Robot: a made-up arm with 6 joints. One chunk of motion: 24 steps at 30 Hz.
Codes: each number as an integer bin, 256 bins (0 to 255) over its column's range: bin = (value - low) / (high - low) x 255, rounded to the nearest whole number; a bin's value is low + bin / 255 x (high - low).
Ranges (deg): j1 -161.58..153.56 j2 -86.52..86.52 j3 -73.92..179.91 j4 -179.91..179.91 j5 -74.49..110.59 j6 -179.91..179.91
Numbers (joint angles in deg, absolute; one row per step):
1: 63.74 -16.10 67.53 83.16 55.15 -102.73
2: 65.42 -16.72 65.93 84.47 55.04 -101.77
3: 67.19 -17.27 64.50 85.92 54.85 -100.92
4: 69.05 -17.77 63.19 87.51 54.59 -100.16
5: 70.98 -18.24 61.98 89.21 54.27 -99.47
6: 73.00 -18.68 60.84 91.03 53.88 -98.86
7: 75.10 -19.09 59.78 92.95 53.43 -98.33
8: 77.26 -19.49 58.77 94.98 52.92 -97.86
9: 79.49 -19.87 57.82 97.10 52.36 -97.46
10: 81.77 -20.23 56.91 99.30 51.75 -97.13
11: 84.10 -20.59 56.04 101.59 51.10 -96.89
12: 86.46 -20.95 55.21 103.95 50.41 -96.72
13: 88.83 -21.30 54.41 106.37 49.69 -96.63
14: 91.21 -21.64 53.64 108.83 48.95 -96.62
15: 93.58 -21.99 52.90 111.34 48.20 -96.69
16: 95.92 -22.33 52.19 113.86 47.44 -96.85
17: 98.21 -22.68 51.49 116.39 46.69 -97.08
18: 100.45 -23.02 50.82 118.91 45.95 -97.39
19: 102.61 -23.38 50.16 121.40 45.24 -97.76
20: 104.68 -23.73 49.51 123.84 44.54 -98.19
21: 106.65 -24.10 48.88 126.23 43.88 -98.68
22: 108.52 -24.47 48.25 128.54 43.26 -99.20
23: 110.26 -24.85 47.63 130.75 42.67 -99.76
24: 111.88 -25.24 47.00 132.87 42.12 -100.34
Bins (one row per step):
1: 182 104 142 186 179 55
2: 184 103 140 187 178 55
3: 185 102 139 188 178 56
4: 187 101 138 190 178 57
5: 188 101 137 191 177 57
6: 190 100 135 192 177 57
7: 192 99 134 193 176 58
8: 193 99 133 195 176 58
9: 195 98 132 196 175 58
10: 197 98 131 198 174 59
11: 199 97 131 199 173 59
12: 201 97 130 201 172 59
13: 203 96 129 203 171 59
14: 205 96 128 205 170 59
15: 206 95 127 206 169 59
16: 208 95 127 208 168 59
17: 210 94 126 210 167 59
18: 212 94 125 212 166 58
19: 214 93 125 214 165 58
20: 215 93 124 215 164 58
21: 217 92 123 217 163 58
22: 219 91 123 219 162 57
23: 220 91 122 220 161 57
24: 221 90 121 222 161 56

